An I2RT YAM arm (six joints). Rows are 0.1 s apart.
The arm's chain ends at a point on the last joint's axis. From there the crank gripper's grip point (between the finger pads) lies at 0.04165 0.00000 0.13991 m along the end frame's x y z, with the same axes.
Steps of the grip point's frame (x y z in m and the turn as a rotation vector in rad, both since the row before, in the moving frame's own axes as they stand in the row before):
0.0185, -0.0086, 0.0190, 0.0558, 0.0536, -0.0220
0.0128, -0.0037, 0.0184, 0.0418, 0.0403, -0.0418
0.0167, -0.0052, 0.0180, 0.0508, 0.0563, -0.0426
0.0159, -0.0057, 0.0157, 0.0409, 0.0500, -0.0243
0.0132, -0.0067, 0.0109, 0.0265, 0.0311, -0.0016
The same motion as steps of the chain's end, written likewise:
0.0112, 0.0001, 0.0217, 0.0558, 0.0536, -0.0220
0.0074, 0.0040, 0.0203, 0.0418, 0.0403, -0.0418
0.0091, 0.0038, 0.0208, 0.0508, 0.0563, -0.0426
0.0090, 0.0011, 0.0181, 0.0409, 0.0500, -0.0243
0.0089, -0.0029, 0.0123, 0.0265, 0.0311, -0.0016

